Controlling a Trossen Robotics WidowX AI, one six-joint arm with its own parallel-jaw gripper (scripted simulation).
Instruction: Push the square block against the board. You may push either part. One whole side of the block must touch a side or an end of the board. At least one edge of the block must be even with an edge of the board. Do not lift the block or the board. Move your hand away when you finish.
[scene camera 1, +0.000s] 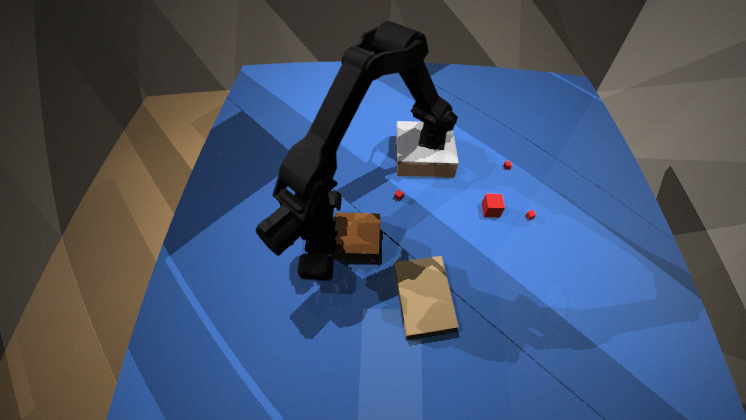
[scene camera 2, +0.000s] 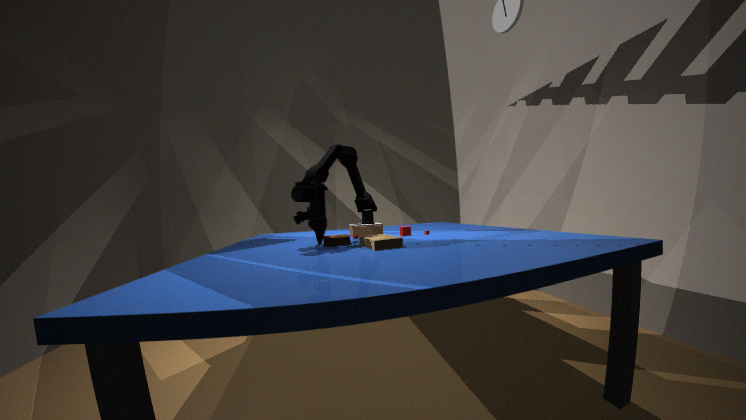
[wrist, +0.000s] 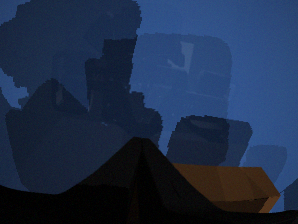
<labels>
The gripper (scene camera 1: 326, 252) is 72 cm from the lens. A square block (scene camera 1: 358, 236): 70 cm from the lens.
</labels>
